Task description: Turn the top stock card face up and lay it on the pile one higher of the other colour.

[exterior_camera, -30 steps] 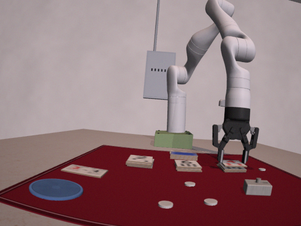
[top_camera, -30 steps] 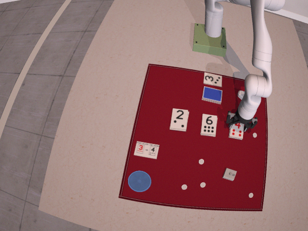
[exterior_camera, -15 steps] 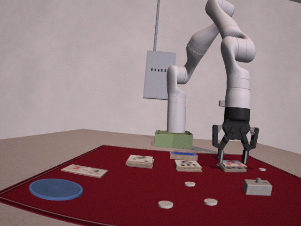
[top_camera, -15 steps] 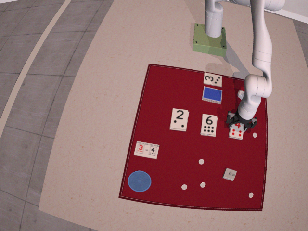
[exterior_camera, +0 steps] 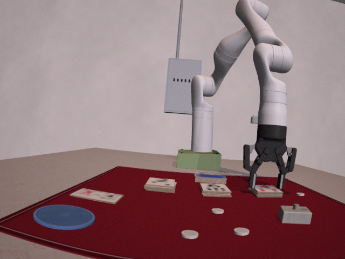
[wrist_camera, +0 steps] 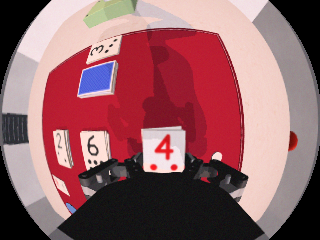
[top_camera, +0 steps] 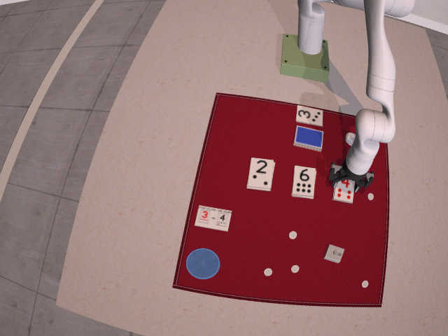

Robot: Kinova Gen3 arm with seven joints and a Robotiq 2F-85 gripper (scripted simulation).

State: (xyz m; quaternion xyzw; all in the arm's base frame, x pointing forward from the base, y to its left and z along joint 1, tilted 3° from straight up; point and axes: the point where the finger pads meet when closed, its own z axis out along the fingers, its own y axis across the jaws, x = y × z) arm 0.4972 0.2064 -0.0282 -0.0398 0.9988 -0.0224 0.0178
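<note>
Right now my hand is 12 cm to the left of the red mat, 6 cm short of it and 4 cm above it. From my hand the other things lie so: grey knobbed block 21 cm ahead, 2 cm to the left, 1 cm below.
</note>
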